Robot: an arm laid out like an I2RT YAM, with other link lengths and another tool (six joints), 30 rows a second.
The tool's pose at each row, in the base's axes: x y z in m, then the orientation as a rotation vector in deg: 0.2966 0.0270 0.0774 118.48 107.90 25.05; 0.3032 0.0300 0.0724 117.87 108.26 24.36; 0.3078 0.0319 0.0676 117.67 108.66 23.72; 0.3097 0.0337 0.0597 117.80 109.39 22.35; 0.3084 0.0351 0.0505 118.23 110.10 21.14; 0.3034 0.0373 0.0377 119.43 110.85 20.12; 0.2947 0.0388 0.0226 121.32 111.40 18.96; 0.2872 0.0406 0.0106 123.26 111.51 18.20; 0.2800 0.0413 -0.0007 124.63 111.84 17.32
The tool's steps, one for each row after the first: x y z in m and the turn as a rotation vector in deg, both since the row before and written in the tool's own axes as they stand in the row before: 0.0035 0.0036 0.0073 0.09 -0.43 -0.58; 0.0023 0.0020 0.0062 0.33 -0.24 -0.36; 0.0020 -0.0017 0.0079 0.97 -0.39 -0.40; 0.0014 -0.0050 0.0078 1.08 -0.19 -0.21; 0.0020 -0.0097 0.0098 1.47 0.22 0.22; 0.0010 -0.0136 0.0109 1.82 0.31 0.66; 0.0012 -0.0112 0.0088 1.46 0.35 0.91; -0.0001 -0.0103 0.0085 1.30 0.19 0.50
